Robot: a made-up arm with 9 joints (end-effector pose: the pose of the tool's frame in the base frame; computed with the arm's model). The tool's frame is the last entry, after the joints. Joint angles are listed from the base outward.
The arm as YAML. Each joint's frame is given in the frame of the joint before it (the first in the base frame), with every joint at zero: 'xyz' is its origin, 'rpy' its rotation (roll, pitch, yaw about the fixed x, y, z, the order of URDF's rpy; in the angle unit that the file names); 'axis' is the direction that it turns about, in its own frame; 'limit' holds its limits. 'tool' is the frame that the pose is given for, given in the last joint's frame.
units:
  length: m
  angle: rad
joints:
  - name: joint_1
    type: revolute
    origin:
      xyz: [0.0, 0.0, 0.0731]
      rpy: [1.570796, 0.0, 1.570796]
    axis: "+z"
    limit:
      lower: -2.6
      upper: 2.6
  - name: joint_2
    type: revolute
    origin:
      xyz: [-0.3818, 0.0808, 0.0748]
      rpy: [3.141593, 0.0, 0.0]
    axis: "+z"
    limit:
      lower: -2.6
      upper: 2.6
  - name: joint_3
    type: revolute
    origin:
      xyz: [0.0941, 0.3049, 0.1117]
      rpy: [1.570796, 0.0, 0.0]
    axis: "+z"
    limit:
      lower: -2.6
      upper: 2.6
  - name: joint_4
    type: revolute
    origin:
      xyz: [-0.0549, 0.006, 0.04]
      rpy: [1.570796, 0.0, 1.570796]
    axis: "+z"
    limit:
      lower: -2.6
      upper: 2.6
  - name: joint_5
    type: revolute
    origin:
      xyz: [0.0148, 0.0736, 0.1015]
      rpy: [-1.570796, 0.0, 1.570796]
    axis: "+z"
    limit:
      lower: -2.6
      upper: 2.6
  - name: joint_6
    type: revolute
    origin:
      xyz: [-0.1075, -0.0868, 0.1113]
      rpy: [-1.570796, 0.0, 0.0]
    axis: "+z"
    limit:
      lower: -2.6
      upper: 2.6
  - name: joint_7
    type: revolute
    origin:
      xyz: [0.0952, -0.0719, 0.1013]
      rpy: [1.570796, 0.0, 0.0]
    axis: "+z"
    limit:
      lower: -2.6
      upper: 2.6
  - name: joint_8
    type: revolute
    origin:
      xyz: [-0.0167, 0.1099, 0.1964]
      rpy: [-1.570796, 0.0, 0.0]
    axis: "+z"
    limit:
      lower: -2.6
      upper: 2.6
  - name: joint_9
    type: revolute
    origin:
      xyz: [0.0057, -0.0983, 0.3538]
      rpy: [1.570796, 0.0, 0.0]
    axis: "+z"
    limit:
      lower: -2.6
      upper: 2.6
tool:
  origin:
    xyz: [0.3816, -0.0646, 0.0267]
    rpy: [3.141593, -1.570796, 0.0]
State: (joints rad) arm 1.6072 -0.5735 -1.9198 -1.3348 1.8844 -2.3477 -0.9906 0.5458 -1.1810
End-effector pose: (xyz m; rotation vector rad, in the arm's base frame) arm 0.5370 -0.0235 -0.0813 0.3885 -0.5594 0.0230
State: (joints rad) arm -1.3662 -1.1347 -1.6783 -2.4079 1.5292 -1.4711 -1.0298 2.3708 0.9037
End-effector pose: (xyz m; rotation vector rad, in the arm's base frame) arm 0.0348 0.4672 0.9173 -0.6920 -0.1943 2.3770
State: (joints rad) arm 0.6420 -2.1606 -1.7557 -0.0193 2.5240 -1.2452 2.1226 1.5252 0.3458
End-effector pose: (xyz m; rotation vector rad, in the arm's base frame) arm 0.0254 -0.7716 0.0513 0.5089 -0.4741 -0.0800
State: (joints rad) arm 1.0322 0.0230 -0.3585 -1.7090 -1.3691 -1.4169 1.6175 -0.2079 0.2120
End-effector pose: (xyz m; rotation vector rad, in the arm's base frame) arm -0.4915 -0.0429 -0.8510 2.0193 -1.0796 -1.6894
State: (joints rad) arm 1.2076 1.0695 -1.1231 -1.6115 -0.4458 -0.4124 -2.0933 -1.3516 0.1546
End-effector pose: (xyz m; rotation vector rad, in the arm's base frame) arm 0.1224 0.0118 0.4395 0.4895 -0.5605 2.6227
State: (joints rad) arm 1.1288 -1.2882 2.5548 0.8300 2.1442 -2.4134 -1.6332 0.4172 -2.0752
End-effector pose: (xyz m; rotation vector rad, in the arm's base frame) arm -0.5155 0.0795 -0.4761 -0.6598 1.7814 -0.0815
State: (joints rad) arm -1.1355 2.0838 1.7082 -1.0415 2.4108 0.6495 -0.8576 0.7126 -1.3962
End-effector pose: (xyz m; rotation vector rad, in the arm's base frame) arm 0.0532 -0.4274 0.5875 -2.3635 0.7419 -0.0898
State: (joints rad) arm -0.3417 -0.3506 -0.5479 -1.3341 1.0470 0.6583 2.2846 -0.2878 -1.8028
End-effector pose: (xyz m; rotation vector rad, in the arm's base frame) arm -0.2995 -0.1254 0.3750 0.6785 -2.2038 0.6947
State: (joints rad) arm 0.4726 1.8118 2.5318 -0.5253 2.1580 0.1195 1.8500 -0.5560 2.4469
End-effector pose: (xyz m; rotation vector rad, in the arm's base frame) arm -0.1589 0.2061 0.3075 0.0992 1.0916 1.3845
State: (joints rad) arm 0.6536 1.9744 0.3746 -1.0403 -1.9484 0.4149 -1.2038 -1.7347 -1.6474
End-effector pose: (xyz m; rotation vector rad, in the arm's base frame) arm -0.1763 -0.2957 -0.3206 0.7117 0.2055 2.6527
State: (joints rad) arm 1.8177 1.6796 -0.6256 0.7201 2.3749 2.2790 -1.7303 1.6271 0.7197
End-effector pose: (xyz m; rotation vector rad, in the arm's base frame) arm 0.2712 0.2628 0.2304 -0.8882 0.5213 -1.5604
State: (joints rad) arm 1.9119 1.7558 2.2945 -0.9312 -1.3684 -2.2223 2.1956 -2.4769 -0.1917
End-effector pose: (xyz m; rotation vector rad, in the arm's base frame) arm -0.0304 0.6872 -0.8640 -0.6331 -2.1751 -1.9072
